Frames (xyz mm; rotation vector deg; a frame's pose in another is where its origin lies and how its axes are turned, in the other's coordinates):
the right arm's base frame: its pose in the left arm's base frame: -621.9 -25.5 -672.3 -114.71 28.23 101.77
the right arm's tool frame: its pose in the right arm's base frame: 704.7 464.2 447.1 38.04 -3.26 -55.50
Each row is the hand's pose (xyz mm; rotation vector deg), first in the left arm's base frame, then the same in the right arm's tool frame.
Working: the left arm's base frame: its pose in the right arm's tool frame: 163.0 -1854.8 33.2 76.36 -1.65 -51.11

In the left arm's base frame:
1: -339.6 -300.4 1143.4 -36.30 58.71 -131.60
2: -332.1 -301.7 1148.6 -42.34 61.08 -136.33
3: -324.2 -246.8 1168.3 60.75 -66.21 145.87
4: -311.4 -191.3 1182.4 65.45 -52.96 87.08
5: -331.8 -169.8 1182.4 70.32 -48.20 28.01
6: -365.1 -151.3 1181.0 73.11 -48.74 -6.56
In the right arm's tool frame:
1: -796.7 -2588.6 264.2 -28.87 -154.81 85.43
2: -794.9 -2597.1 261.1 -18.96 -155.99 80.53
3: -769.6 -2619.6 309.3 20.45 -148.84 54.28
4: -737.9 -2640.3 354.1 69.81 -126.33 2.66
5: -740.2 -2629.4 381.6 102.14 -97.73 -54.62
6: -752.1 -2609.8 412.0 112.78 -79.34 -90.84

